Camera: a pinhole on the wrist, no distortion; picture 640 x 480 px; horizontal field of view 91.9 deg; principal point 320.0 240.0 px. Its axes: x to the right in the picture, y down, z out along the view. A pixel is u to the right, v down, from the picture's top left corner.
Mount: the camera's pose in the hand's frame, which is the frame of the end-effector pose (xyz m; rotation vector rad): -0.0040 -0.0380 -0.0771 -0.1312 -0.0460 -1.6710
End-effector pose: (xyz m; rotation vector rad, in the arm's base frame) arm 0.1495 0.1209 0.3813 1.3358 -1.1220 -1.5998
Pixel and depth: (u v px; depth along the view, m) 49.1 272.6 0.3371
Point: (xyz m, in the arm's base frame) -0.0791 -0.0139 0.6410
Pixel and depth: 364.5 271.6 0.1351
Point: 0.0886 0.1298 0.3387
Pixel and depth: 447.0 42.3 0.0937
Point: 0.1363 0.2016 0.3465
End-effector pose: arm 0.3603 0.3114 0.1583 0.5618 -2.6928 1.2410
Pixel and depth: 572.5 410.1 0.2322
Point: 0.3403 0.0243 0.2298
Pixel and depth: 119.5 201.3 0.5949
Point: 0.2262 0.2025 -0.4468
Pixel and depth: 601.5 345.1 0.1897
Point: 0.3901 0.0843 0.2268
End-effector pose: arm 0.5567 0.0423 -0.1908 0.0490 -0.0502 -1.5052
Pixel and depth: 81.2 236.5 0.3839
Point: 0.8378 0.0177 0.0981
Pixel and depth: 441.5 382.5 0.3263
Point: 0.4059 -0.1189 0.0540
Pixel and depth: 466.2 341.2 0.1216
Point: 0.4706 -0.0002 -0.1480
